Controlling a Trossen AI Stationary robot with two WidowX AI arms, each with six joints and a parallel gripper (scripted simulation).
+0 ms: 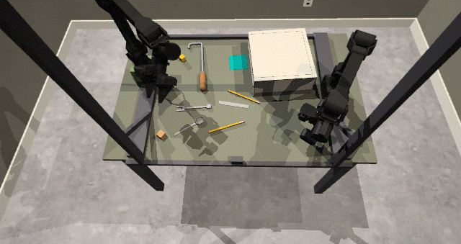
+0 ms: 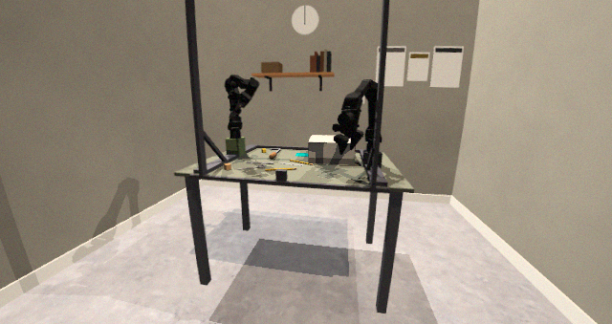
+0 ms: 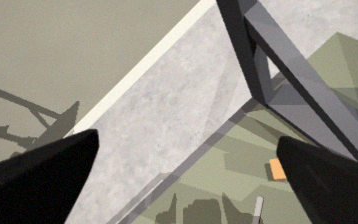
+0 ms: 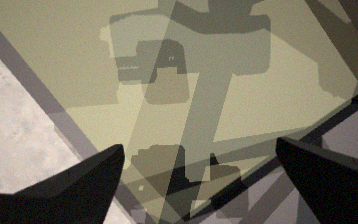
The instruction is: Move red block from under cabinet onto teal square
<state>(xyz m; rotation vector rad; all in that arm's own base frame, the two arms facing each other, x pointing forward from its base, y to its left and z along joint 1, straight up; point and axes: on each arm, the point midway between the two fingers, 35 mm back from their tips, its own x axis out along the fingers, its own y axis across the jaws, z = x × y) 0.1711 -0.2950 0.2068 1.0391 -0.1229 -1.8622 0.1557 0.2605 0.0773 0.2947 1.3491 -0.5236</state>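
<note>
Right now my left hand is 17 cm short of the grey bar, 26 cm to the left of it and 33 cm above it. Round my left hand: yellow cube 42 cm ahead, 5 cm to the left, 32 cm below; then fork 13 cm ahead, 7 cm to the right, 33 cm below; then spoon 4 cm ahead, 9 cm to the right, 33 cm below.
</note>
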